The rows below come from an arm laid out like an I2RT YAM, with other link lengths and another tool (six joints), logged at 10 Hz.
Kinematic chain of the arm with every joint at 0, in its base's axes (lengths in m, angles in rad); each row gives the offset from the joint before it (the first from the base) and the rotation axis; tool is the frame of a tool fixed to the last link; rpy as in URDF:
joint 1: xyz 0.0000 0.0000 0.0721 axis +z
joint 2: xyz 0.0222 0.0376 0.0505 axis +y
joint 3: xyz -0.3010 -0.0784 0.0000 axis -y
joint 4: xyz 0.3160 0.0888 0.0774 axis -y
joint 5: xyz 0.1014 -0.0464 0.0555 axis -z
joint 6: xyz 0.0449 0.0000 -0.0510 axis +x
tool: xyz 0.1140 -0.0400 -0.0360 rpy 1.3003 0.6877 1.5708
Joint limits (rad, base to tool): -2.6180..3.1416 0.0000..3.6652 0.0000..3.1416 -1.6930..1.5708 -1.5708..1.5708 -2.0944..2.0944
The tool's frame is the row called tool.
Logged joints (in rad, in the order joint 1, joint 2, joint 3, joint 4, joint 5, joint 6), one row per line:
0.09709, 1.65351, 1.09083, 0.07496, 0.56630, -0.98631
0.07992, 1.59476, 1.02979, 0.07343, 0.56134, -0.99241
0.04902, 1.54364, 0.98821, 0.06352, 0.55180, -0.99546
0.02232, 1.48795, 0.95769, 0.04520, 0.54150, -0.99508
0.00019, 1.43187, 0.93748, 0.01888, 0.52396, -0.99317
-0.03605, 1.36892, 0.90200, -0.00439, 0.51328, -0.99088
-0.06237, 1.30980, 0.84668, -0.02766, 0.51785, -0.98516
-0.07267, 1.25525, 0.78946, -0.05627, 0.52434, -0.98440
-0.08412, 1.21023, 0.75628, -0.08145, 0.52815, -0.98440
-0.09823, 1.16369, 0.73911, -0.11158, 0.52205, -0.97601
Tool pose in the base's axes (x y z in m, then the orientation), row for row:
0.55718, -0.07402, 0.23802, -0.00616, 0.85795, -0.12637, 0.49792
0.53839, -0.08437, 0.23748, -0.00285, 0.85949, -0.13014, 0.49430
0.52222, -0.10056, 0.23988, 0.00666, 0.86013, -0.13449, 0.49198
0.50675, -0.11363, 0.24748, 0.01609, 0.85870, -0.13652, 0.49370
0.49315, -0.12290, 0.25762, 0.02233, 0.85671, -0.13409, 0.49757
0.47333, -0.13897, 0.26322, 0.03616, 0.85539, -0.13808, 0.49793
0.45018, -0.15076, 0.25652, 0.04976, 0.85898, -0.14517, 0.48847
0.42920, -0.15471, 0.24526, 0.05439, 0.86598, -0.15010, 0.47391
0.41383, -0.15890, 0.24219, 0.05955, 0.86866, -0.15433, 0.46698
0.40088, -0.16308, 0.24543, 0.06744, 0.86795, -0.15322, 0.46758
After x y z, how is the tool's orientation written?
As a quaternion, x y z w.
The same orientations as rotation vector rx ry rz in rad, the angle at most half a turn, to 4 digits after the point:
-0.0149, 2.0767, -0.3059
-0.0069, 2.0838, -0.3155
0.0162, 2.0874, -0.3264
0.0390, 2.0824, -0.3311
0.0541, 2.0741, -0.3246
0.0875, 2.0705, -0.3342
0.1209, 2.0879, -0.3529
0.1331, 2.1184, -0.3672
0.1461, 2.1315, -0.3787
0.1654, 2.1292, -0.3759

